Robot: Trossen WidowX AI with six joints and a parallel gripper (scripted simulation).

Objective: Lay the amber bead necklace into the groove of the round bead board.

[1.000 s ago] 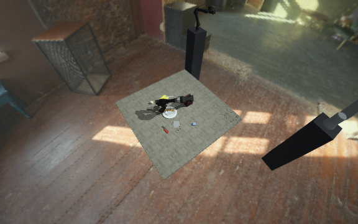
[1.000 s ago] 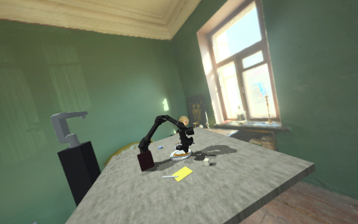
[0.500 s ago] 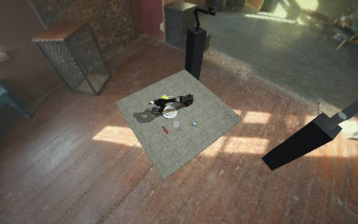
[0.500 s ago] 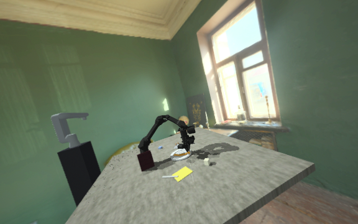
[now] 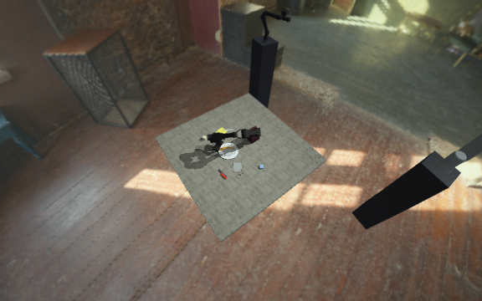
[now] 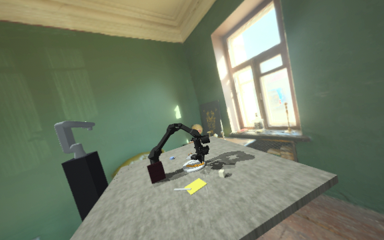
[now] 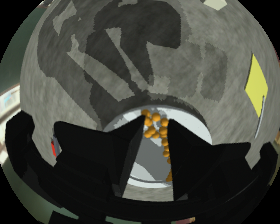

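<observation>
The board is 7 cm behind my gripper tip, 6 cm to the left of it and 3 cm below it. Round my gripper tip: grey square 27 cm to the left, 6 cm behind, 3 cm below; then small white cube 21 cm to the right, 7 cm ahead, 1 cm below; then yellow card 21 cm to the right, 12 cm behind, 3 cm below.
</observation>
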